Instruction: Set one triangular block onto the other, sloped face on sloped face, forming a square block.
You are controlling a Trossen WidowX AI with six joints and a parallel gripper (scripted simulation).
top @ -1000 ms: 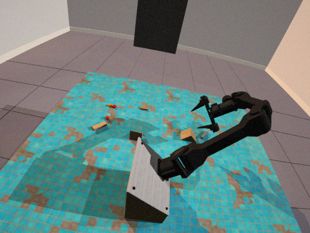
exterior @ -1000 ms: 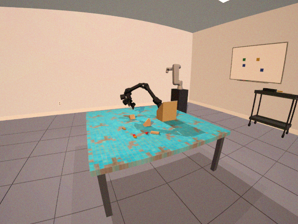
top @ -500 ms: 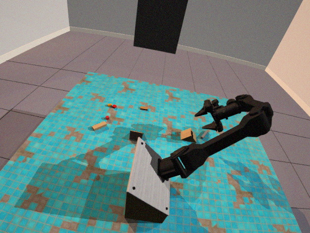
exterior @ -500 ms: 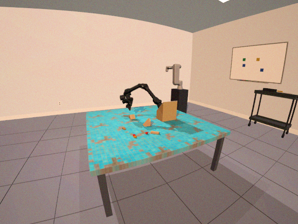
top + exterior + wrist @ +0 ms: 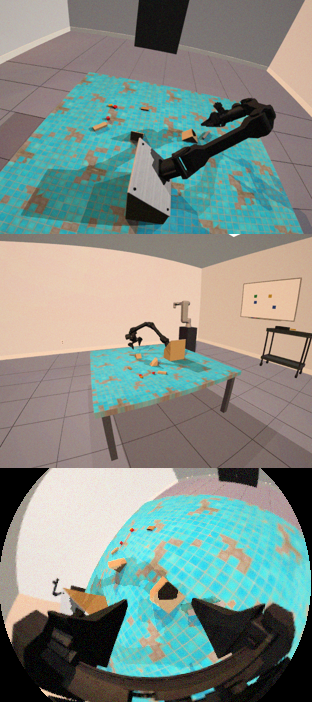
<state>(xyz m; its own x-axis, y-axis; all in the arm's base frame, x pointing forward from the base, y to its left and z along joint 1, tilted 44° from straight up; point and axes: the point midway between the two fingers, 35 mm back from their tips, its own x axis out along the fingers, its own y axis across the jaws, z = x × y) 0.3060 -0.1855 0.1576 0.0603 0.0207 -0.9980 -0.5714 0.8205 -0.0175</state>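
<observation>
Now: the thin grey stick 10 cm below my gripper tip, 6 cm to the right of it and 3 cm ahead of it. Round my gripper tip: orange piece (53 cm to the left, 17 cm ahead, 10 cm below).
</observation>
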